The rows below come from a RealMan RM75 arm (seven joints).
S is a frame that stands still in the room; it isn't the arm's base.
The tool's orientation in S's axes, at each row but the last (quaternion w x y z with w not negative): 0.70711, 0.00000, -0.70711, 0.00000; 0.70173, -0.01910, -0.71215, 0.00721; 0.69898, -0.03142, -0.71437, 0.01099; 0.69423, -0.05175, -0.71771, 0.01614; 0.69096, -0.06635, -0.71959, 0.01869; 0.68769, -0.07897, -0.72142, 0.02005; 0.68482, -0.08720, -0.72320, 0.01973; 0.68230, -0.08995, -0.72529, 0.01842; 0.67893, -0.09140, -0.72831, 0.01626; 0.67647, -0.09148, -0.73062, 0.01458; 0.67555, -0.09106, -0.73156, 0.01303
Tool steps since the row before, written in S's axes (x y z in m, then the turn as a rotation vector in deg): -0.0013, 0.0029, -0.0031, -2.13, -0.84, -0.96; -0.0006, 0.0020, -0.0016, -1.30, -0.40, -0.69; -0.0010, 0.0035, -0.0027, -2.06, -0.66, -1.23; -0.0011, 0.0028, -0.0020, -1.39, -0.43, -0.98; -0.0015, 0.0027, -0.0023, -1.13, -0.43, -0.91; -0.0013, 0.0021, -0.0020, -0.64, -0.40, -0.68; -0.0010, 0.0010, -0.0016, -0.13, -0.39, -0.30; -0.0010, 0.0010, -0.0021, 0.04, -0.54, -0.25; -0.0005, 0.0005, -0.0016, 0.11, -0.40, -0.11; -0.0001, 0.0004, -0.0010, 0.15, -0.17, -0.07; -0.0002, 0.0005, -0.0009, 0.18, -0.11, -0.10
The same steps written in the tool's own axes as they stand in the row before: -0.0031, 0.0029, 0.0013, -0.96, -0.84, 2.13; -0.0015, 0.0020, 0.0007, -0.69, -0.40, 1.30; -0.0025, 0.0036, 0.0012, -1.22, -0.65, 2.07; -0.0017, 0.0029, 0.0013, -0.97, -0.41, 1.40; -0.0019, 0.0028, 0.0018, -0.91, -0.40, 1.14; -0.0016, 0.0022, 0.0016, -0.70, -0.36, 0.64; -0.0014, 0.0011, 0.0012, -0.35, -0.35, 0.11; -0.0019, 0.0012, 0.0012, -0.33, -0.49, -0.07; -0.0015, 0.0007, 0.0007, -0.18, -0.36, -0.14; -0.0009, 0.0005, 0.0002, -0.11, -0.14, -0.16; -0.0008, 0.0006, 0.0003, -0.13, -0.07, -0.18
